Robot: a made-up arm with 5 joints. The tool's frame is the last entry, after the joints. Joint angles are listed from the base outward. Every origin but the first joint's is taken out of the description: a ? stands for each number. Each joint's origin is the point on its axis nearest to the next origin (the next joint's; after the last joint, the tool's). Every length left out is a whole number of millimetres.
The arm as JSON. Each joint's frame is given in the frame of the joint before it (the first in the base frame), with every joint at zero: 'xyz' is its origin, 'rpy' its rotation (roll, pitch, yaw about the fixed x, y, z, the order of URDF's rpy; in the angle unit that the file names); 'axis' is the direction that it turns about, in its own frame. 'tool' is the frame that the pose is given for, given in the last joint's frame.
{
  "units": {
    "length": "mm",
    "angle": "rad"
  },
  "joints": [
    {
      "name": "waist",
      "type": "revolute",
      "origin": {
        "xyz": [
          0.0,
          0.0,
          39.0
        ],
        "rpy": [
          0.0,
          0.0,
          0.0
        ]
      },
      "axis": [
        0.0,
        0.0,
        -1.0
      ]
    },
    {
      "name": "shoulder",
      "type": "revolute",
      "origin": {
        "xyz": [
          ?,
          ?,
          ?
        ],
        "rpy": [
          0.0,
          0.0,
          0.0
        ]
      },
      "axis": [
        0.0,
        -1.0,
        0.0
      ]
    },
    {
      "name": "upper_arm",
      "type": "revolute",
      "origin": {
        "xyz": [
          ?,
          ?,
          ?
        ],
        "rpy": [
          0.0,
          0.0,
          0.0
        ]
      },
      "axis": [
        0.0,
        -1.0,
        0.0
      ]
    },
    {
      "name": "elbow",
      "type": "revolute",
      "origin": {
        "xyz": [
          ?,
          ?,
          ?
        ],
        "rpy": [
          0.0,
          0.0,
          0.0
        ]
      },
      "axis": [
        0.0,
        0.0,
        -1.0
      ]
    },
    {
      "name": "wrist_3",
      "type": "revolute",
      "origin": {
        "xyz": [
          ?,
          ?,
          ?
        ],
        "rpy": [
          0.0,
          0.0,
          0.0
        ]
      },
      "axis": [
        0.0,
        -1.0,
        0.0
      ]
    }
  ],
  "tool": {
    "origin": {
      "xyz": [
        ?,
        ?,
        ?
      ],
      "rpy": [
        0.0,
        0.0,
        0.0
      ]
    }
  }
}
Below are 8 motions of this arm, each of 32 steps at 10 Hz.
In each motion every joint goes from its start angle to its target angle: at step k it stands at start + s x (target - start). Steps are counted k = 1, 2, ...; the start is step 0. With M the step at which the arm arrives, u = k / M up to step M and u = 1 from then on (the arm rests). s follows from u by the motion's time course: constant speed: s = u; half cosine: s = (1 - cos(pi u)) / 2; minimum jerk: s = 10 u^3 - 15 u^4 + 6 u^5.
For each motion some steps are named. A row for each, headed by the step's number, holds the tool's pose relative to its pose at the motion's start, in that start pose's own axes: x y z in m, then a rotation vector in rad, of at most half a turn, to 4 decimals.
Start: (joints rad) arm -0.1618 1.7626 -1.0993 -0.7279 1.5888
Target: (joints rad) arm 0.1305 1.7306 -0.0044 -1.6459 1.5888
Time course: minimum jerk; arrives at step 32
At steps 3, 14, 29, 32:
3: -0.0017 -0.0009 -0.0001 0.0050 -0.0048 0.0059
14: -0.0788 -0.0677 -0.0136 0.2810 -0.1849 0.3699
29: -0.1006 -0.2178 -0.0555 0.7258 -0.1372 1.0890
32: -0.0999 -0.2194 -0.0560 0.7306 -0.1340 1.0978

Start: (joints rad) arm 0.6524 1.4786 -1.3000 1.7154 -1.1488
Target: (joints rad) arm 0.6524 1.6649 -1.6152 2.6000 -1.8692
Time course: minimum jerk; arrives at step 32
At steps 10, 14, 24, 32:
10: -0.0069 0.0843 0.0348 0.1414 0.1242 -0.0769
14: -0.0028 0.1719 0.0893 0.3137 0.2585 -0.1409
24: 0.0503 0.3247 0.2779 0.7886 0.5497 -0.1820
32: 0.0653 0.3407 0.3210 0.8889 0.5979 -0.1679

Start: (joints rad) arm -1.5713 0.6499 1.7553 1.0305 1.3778
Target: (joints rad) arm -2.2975 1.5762 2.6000 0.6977 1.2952
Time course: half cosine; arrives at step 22
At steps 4, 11, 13, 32:
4: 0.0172 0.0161 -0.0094 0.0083 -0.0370 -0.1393
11: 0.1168 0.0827 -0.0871 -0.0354 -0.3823 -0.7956
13: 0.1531 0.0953 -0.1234 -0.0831 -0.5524 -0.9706
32: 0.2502 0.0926 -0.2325 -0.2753 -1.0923 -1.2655

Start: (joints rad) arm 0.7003 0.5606 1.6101 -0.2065 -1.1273
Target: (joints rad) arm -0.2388 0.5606 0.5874 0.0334 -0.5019
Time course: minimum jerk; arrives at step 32
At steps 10, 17, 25, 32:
10: -0.0783 0.0240 0.0830 0.1957 0.0413 0.0972
17: -0.2204 -0.0410 0.2710 0.5685 0.1463 0.3004
25: -0.2895 -0.2317 0.4086 0.8590 0.2702 0.5092
32: -0.2921 -0.2791 0.4258 0.9064 0.2959 0.5536

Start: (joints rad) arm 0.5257 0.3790 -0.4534 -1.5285 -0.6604
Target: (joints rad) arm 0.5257 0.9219 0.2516 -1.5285 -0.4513
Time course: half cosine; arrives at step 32
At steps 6, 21, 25, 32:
6: 0.0164 -0.0034 -0.0184 -0.0835 -0.0220 -0.0637
21: 0.1203 -0.1107 -0.1228 -0.7666 -0.1817 -0.5061
25: 0.1341 -0.1496 -0.1319 -0.9338 -0.2128 -0.5955
32: 0.1411 -0.1802 -0.1342 -1.0618 -0.2340 -0.6596

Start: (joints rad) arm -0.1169 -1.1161 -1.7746 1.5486 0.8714
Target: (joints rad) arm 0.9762 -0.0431 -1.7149 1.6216 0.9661
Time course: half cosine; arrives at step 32
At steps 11, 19, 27, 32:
11: 0.0174 -0.0481 0.0556 0.3809 0.0846 -0.0736
19: 0.0839 -0.1512 0.1423 0.8573 0.3594 -0.2098
27: 0.1792 -0.2529 0.1848 1.1307 0.6889 -0.3269
32: 0.2029 -0.2735 0.1883 1.1719 0.7655 -0.3502

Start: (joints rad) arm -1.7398 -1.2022 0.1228 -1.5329 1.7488
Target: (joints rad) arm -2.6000 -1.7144 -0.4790 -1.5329 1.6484
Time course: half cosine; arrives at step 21
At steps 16, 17, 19, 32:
16: 0.0943 -0.0380 -0.0224 -0.1132 0.8893 -0.8873
17: 0.0951 -0.0419 -0.0279 -0.1376 0.9394 -0.9274
19: 0.0951 -0.0475 -0.0359 -0.1749 1.0086 -0.9814
32: 0.0948 -0.0495 -0.0387 -0.1887 1.0323 -0.9994

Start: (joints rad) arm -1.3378 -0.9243 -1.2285 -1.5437 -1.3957
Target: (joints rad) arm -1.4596 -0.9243 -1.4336 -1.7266 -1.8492
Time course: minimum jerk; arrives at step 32
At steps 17, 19, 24, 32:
17: -0.0736 -0.0583 0.0428 -0.0559 0.3048 0.1191
19: -0.0851 -0.0710 0.0532 -0.0702 0.3644 0.1423
24: -0.1045 -0.0966 0.0749 -0.1014 0.4803 0.1871
32: -0.1118 -0.1085 0.0853 -0.1171 0.5326 0.2072

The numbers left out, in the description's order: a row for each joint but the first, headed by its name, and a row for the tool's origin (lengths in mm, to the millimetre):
shoulder: -54.0 159.0 0.0
upper_arm: -47.0 0.0 58.0
elbow: -38.0 0.0 49.0
wrist_3: -306.0 113.0 0.0
tool: -111.0 0.0 -190.0

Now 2 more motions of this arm.
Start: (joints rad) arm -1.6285 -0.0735 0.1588 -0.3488 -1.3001
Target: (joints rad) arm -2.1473 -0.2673 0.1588 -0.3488 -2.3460
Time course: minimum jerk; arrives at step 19
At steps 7, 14, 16, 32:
7: -0.0833 -0.0850 0.0212 -0.1330 0.3214 0.0432
14: -0.1902 -0.2412 0.1560 -0.4832 1.0633 -0.0320
16: -0.1946 -0.2549 0.1792 -0.5332 1.1652 -0.0643
32: -0.1955 -0.2591 0.1873 -0.5506 1.2006 -0.0770

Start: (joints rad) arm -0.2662 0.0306 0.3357 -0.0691 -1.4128
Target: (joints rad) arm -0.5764 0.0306 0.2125 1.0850 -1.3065
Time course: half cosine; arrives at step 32
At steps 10, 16, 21, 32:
10: -0.0141 0.0832 0.0246 0.1927 0.0052 -0.0105
16: -0.0287 0.1757 0.0814 0.4296 0.0193 -0.0429
21: -0.0344 0.2403 0.1490 0.6261 0.0357 -0.0877
32: -0.0296 0.2938 0.2410 0.8406 0.0565 -0.1572

